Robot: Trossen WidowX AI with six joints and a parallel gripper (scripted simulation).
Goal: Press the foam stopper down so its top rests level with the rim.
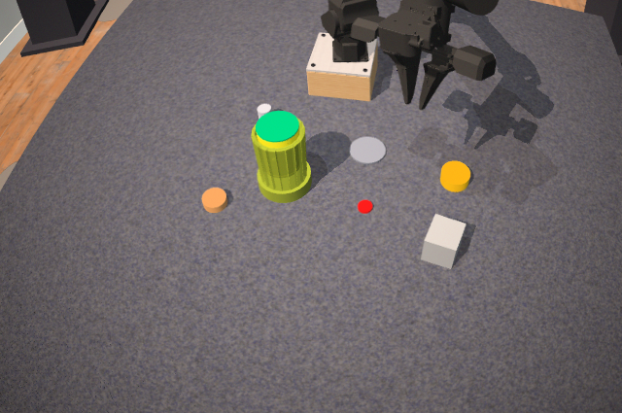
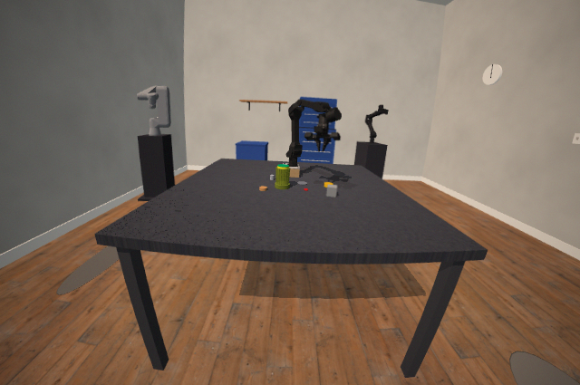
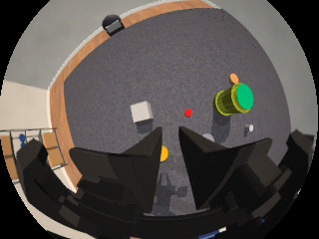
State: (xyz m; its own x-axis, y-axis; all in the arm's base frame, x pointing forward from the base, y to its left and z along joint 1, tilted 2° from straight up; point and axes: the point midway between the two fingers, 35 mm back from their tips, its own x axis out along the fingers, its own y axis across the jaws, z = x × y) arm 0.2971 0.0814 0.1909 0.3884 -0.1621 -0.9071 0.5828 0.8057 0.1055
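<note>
Right now my hand is 5 cm past the green foam stopper, 19 cm to the left of it and 13 cm above it. From my hand the other things lie so: red dot 7 cm to the right, 24 cm below; yellow puck 4 cm behind, 8 cm to the left, 24 cm below; white cube 9 cm ahead, 4 cm to the left, 22 cm below.
</note>
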